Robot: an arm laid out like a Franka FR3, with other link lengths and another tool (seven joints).
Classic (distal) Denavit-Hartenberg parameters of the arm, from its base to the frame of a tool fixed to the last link. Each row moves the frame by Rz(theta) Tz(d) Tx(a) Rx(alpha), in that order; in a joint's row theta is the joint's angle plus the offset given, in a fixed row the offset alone. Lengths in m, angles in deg.
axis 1: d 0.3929; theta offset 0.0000; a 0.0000; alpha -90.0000
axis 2: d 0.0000; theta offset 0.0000; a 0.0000; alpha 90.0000
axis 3: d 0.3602; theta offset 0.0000; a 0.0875; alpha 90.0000
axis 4: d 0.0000; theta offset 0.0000; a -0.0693; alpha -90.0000
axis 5: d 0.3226; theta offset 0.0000; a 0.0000; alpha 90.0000
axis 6: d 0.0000; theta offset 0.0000; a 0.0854; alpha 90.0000
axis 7: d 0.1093; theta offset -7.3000; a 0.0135; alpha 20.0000
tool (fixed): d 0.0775; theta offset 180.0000; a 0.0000; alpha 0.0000
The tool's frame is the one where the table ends.
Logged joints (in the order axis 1, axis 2, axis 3, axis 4, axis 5, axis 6, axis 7), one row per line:
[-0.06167 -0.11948 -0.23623 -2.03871 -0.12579 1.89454 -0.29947]
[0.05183 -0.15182 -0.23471 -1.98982 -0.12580 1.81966 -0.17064]
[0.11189 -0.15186 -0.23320 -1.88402 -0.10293 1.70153 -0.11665]
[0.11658 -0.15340 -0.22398 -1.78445 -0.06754 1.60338 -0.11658]
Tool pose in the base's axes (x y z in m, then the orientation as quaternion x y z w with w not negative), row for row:
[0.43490 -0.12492 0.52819 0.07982 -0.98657 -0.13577 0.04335]
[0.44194 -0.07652 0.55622 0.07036 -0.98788 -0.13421 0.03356]
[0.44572 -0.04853 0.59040 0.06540 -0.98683 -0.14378 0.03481]
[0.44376 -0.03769 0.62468 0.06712 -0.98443 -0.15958 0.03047]
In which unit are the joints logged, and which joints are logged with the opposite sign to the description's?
The joints are logged in radians. Opposite sign: none.
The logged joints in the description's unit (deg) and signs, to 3 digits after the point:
[-3.533 -6.846 -13.535 -116.809 -7.207 108.549 -17.158]
[2.970 -8.699 -13.448 -114.008 -7.208 104.259 -9.777]
[6.411 -8.701 -13.361 -107.946 -5.897 97.490 -6.684]
[6.680 -8.789 -12.833 -102.241 -3.870 91.867 -6.680]

